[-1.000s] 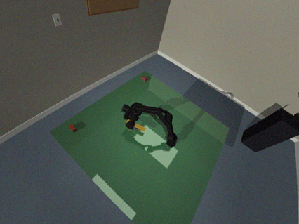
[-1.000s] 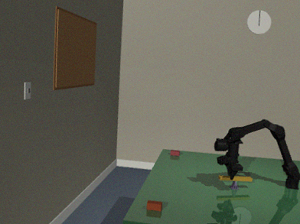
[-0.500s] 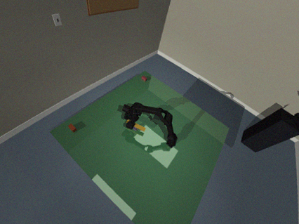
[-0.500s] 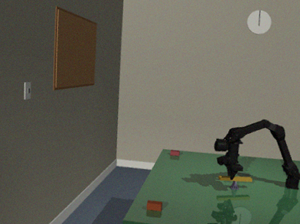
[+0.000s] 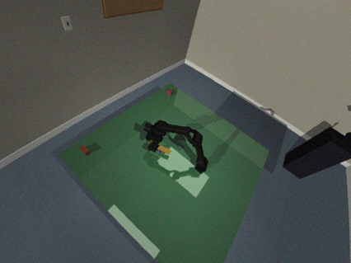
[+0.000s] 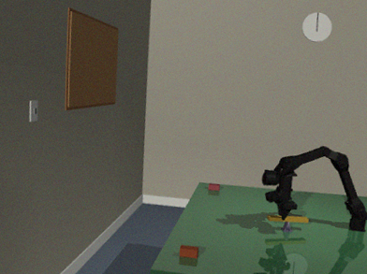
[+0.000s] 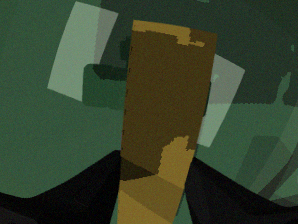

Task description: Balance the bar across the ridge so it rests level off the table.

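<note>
The yellow bar is 3 cm behind my gripper tip and 1 cm to the right of it.
</note>
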